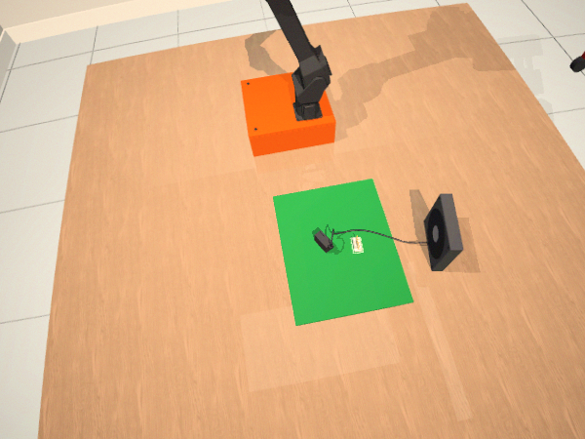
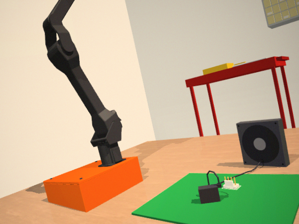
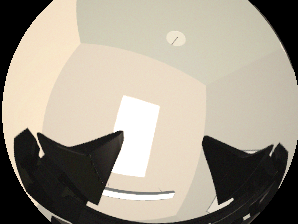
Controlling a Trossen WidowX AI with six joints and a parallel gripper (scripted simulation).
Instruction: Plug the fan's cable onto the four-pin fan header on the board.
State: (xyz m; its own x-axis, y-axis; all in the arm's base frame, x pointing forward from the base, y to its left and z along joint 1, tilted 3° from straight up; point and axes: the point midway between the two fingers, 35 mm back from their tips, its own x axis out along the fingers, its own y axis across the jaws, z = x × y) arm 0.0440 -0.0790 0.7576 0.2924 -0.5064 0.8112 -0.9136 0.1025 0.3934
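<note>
Now: the plug 320 mm ahead of my gripper tip, 70 mm to the left of it and 840 mm below it. Round my gripper tip: fan 360 mm ahead, 290 mm to the left, 800 mm below; then green board 330 mm ahead, 100 mm to the left, 880 mm below; then white four-pin fan header 340 mm ahead, 140 mm to the left, 860 mm below.
</note>
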